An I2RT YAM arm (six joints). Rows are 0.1 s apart.
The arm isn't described. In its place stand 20 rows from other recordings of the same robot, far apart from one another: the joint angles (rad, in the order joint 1, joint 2, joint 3, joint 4, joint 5, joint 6), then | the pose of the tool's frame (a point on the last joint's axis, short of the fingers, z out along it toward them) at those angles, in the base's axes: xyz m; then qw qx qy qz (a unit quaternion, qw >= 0).
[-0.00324, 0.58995, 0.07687, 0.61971, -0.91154, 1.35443] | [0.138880 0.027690 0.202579 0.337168 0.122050 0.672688 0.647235]
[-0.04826, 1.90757, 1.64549, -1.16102, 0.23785, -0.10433] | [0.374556 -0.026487 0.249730 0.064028 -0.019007 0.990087 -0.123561]
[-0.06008, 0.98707, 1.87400, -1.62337, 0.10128, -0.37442] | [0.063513 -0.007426 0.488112 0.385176 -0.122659 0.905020 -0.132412]
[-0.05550, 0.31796, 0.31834, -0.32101, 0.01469, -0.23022] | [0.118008 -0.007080 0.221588 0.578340 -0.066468 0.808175 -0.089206]
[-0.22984, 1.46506, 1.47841, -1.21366, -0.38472, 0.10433] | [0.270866 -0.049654 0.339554 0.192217 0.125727 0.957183 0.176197]
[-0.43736, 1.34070, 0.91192, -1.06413, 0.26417, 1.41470] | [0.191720 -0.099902 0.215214 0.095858 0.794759 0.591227 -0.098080]
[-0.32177, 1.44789, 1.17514, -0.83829, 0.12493, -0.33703] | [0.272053 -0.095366 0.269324 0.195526 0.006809 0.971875 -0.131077]
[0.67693, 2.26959, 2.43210, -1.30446, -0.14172, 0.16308] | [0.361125 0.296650 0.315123 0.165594 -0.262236 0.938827 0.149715]
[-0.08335, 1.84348, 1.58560, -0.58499, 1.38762, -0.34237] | [0.392555 -0.067921 0.303195 0.141264 0.132946 0.741835 -0.641912]
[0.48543, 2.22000, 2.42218, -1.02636, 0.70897, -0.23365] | [0.431976 0.201677 0.357621 0.379896 -0.188747 0.861938 -0.277699]
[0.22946, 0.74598, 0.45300, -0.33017, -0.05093, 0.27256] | [0.162173 0.039741 0.215427 0.436221 0.007553 0.889586 0.135245]
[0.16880, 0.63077, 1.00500, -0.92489, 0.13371, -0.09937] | [0.105327 0.013136 0.357427 0.488876 -0.084083 0.867306 -0.041359]
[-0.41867, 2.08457, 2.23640, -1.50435, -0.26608, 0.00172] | [0.375028 -0.156633 0.334007 0.132912 0.191446 0.966595 0.106660]
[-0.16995, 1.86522, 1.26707, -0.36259, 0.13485, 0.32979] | [0.388958 -0.071603 0.188197 0.303812 0.254933 0.917113 -0.040137]
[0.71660, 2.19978, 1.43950, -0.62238, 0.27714, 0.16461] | [0.318908 0.264875 0.095291 0.142793 -0.256216 0.952254 -0.084707]
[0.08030, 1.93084, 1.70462, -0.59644, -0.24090, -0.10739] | [0.436988 0.043687 0.284514 0.364239 -0.130309 0.915924 0.106926]
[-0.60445, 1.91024, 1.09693, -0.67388, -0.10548, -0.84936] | [0.272813 -0.183873 0.116635 0.066186 -0.124059 0.989997 0.011622]
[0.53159, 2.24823, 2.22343, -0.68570, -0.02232, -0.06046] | [0.443493 0.261720 0.301635 0.403096 -0.269581 0.867958 0.107183]
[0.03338, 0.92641, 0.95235, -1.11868, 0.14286, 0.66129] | [0.155112 0.000108 0.293905 0.245655 0.315349 0.916503 0.015186]
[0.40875, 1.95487, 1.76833, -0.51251, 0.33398, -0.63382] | [0.420489 0.169416 0.302529 0.396775 -0.384298 0.810113 -0.196474]
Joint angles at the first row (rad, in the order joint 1, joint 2, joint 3, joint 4, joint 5, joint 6):
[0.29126, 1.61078, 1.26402, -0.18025, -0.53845, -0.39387]
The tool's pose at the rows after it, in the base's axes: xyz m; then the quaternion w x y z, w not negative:
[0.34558 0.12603 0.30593 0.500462 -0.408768 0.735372 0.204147]
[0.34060 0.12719 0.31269 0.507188 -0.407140 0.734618 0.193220]
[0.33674 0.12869 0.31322 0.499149 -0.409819 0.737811 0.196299]
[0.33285 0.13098 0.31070 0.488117 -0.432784 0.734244 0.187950]
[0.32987 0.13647 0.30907 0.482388 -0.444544 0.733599 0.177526]
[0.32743 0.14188 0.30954 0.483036 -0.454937 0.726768 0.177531]
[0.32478 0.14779 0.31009 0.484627 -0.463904 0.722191 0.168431]
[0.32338 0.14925 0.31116 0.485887 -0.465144 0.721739 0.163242]
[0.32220 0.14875 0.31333 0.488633 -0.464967 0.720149 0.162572]
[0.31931 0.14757 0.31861 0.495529 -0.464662 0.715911 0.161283]
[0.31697 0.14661 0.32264 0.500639 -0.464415 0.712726 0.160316]
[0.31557 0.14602 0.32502 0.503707 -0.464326 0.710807 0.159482]
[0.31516 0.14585 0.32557 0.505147 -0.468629 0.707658 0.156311]
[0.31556 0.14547 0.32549 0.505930 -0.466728 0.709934 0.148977]
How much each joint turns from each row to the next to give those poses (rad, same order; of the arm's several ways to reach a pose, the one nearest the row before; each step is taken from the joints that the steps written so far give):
[0.00914, -0.02327, 0.00000, -0.00039, 0.00418, -0.00001]
[0.00955, -0.02214, -0.00002, -0.00684, 0.02862, -0.00038]
[0.00723, -0.00874, 0.00002, -0.02671, -0.00001, -0.00077]
[0.00956, -0.00343, 0.00001, -0.04044, 0.00078, -0.05454]
[0.01945, -0.00040, -0.00002, -0.01717, 0.02480, -0.02479]
[0.01678, -0.00115, 0.00000, 0.00115, 0.00189, -0.01260]
[0.02022, -0.00189, 0.00002, 0.00114, 0.02328, -0.01563]
[0.00648, -0.00384, -0.00002, -0.00115, 0.01335, -0.00344]
[0.00000, -0.00648, 0.00000, 0.00000, 0.00037, 0.00000]
[0.00002, -0.01562, 0.00002, 0.00077, 0.00002, 0.00001]
[0.00000, -0.01221, 0.00000, 0.00000, 0.00000, 0.00000]
[-0.00001, -0.00725, 0.00002, -0.00002, 0.00038, -0.00038]
[0.00000, -0.00191, -0.00002, -0.00075, 0.00000, -0.01221]
[0.00000, 0.00001, 0.00000, 0.00039, 0.01564, -0.00267]

